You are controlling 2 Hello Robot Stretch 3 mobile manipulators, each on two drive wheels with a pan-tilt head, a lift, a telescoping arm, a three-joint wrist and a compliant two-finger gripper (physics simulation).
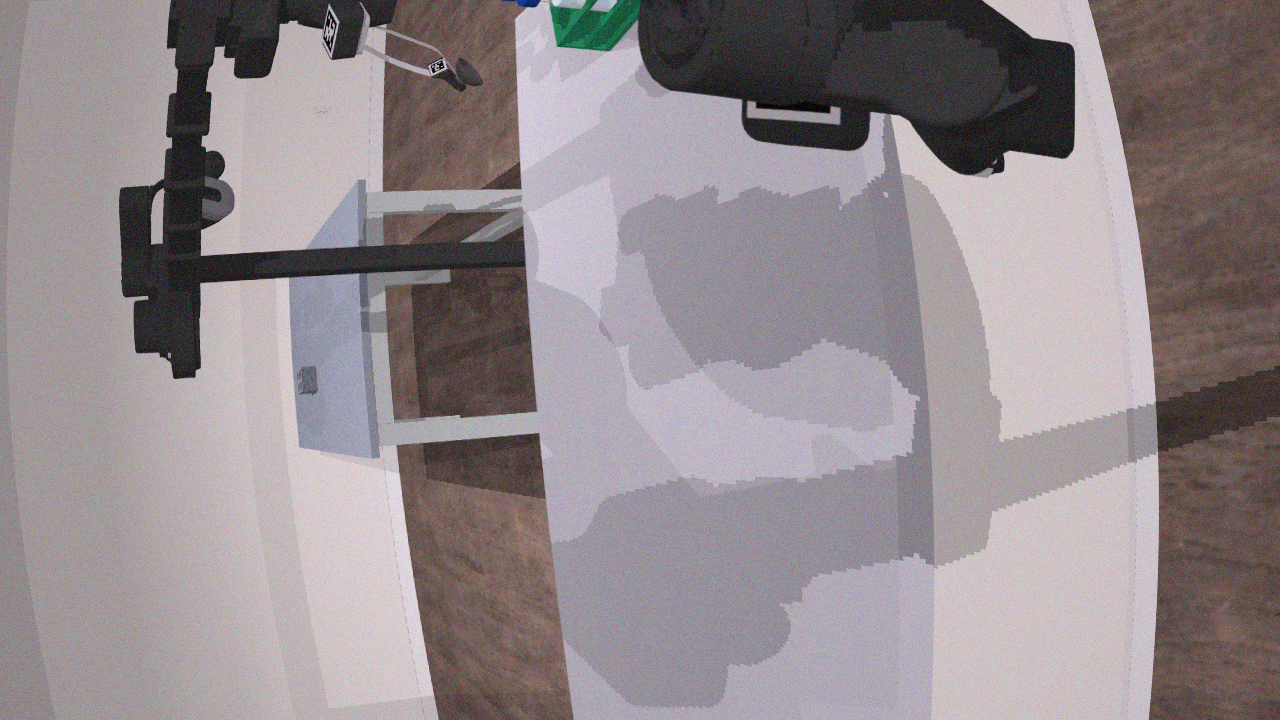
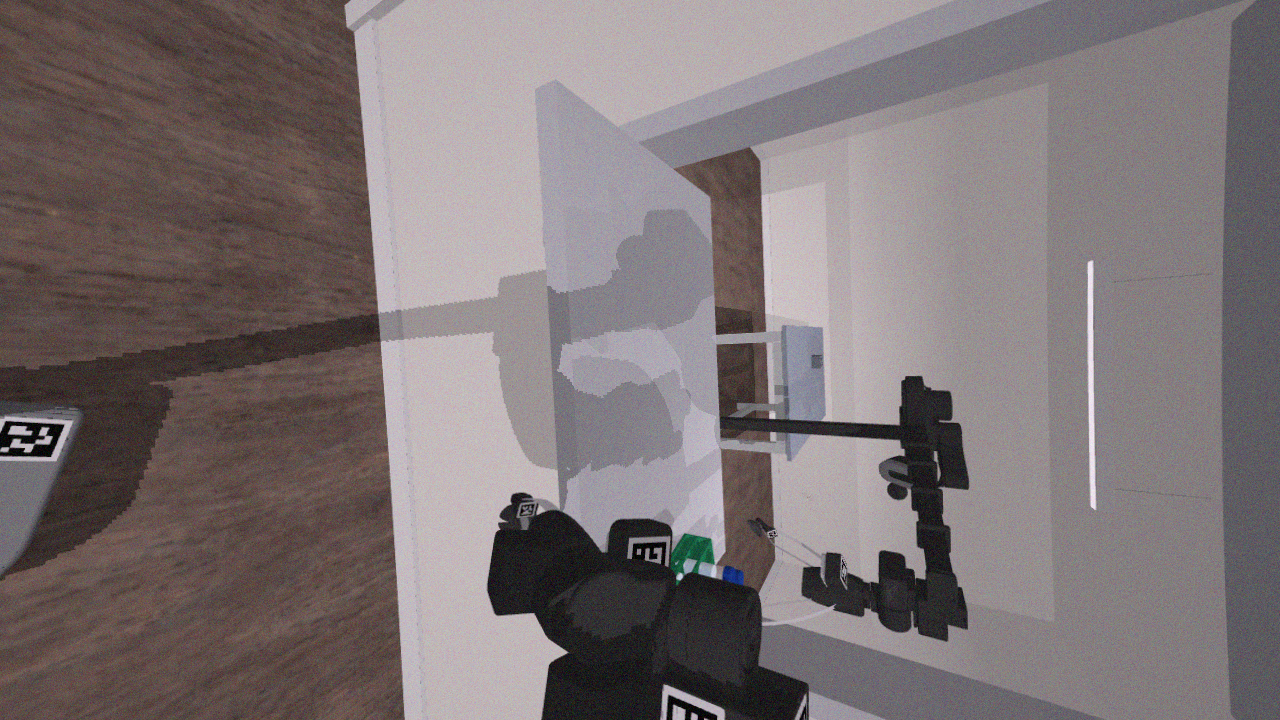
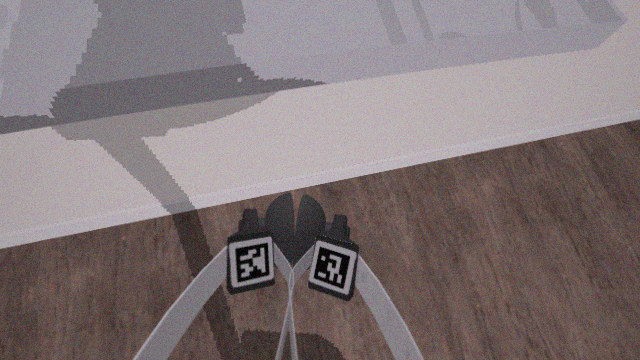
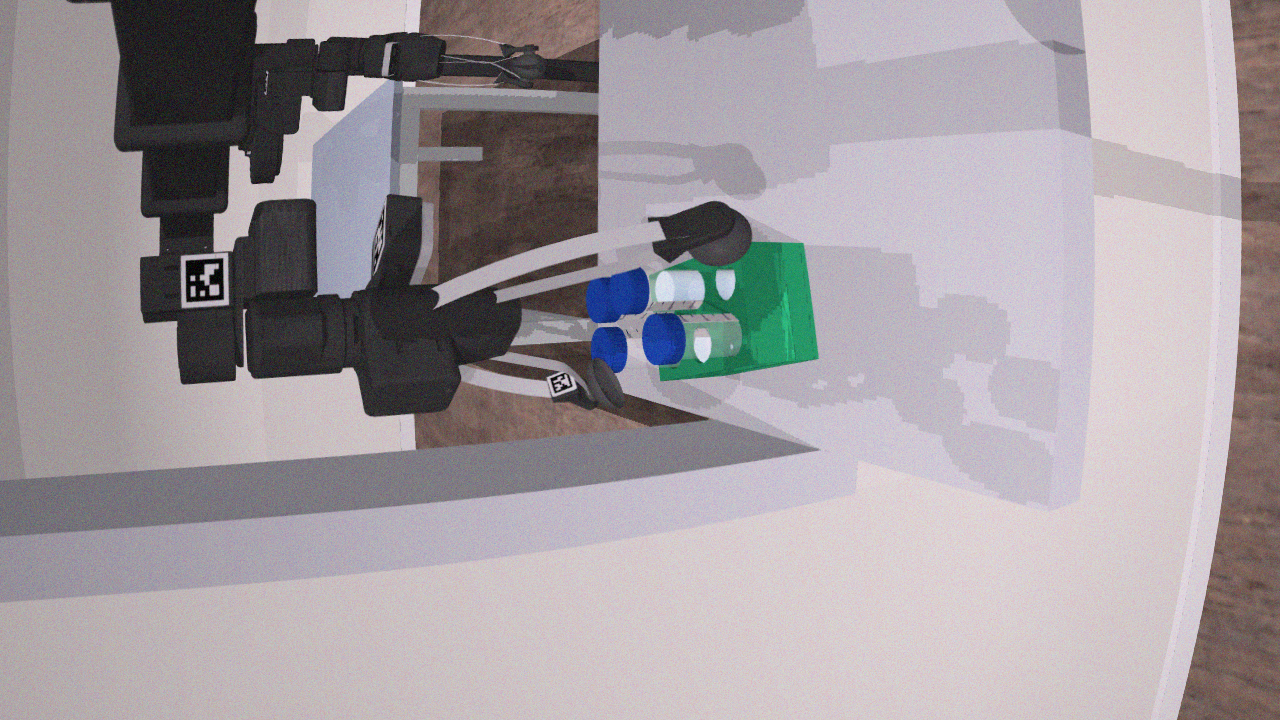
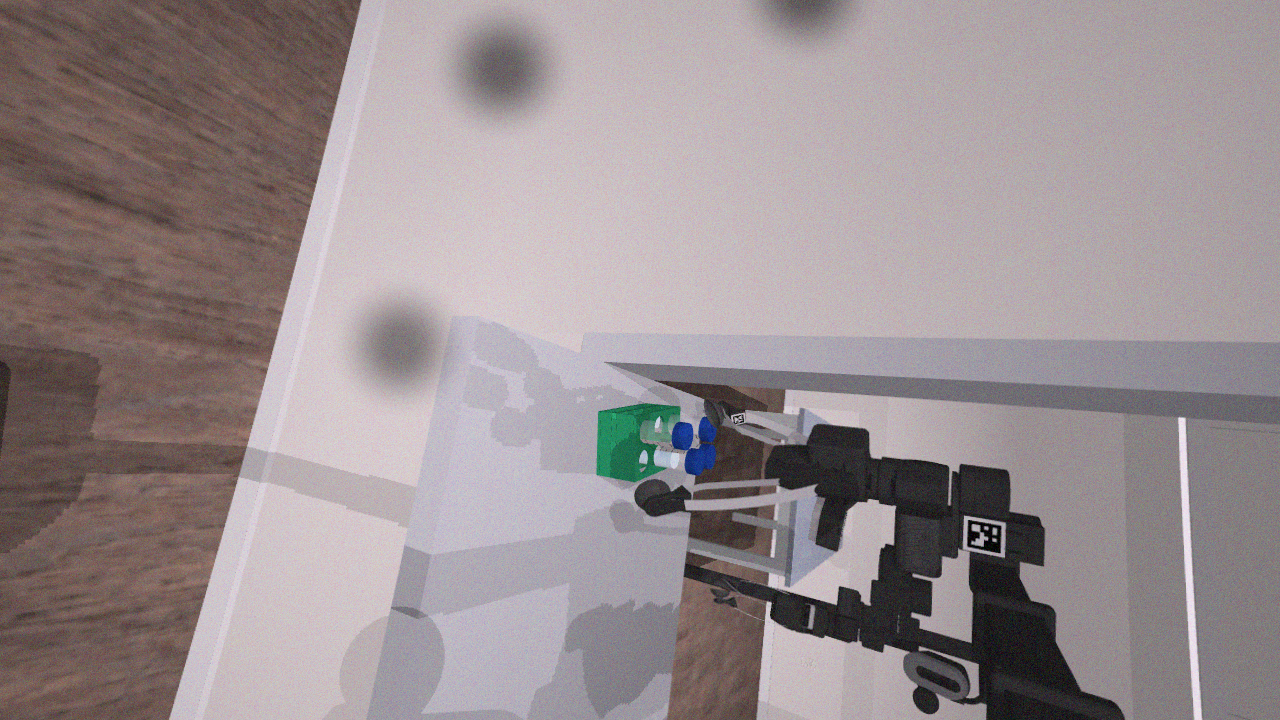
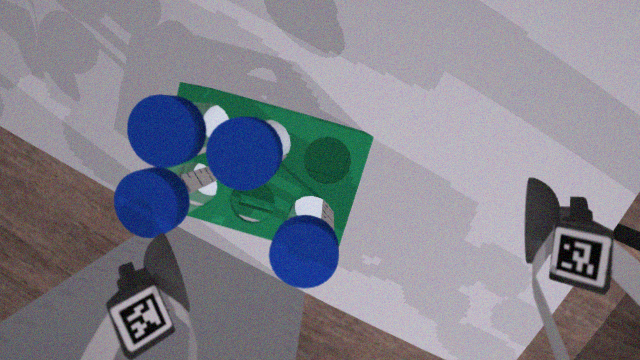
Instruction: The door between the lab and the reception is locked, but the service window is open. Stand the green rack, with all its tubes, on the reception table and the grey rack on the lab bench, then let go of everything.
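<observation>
The green rack [image 1: 595, 28] [image 2: 693, 550] [image 4: 787, 304] [image 5: 615, 443] [image 6: 355, 150] stands on the pale window ledge [image 4: 948, 205] near its end. It holds several blue-capped tubes [image 4: 663, 338] [image 6: 244, 153]. The r2 gripper [image 4: 657, 308] [image 5: 687, 454] [image 6: 352, 245] is open; its fingers stand wide apart near the tube caps, and the rack is not gripped. The r1 gripper [image 2: 517, 512] [image 3: 295, 225] [image 4: 523, 66] is shut and empty, past the ledge's edge and over the floor. A small grey block [image 1: 307, 379] [image 2: 816, 360], perhaps the grey rack, is on the blue-grey table beyond the window, too small to be sure.
The blue-grey table [image 1: 332, 313] [image 2: 801, 389] [image 4: 353, 192] stands past the window opening on pale legs. The window frame [image 4: 429, 528] [image 5: 895, 362] runs close beside the r2 gripper and rack. r2's mast [image 1: 358, 262] [image 2: 814, 428] rises beyond the ledge.
</observation>
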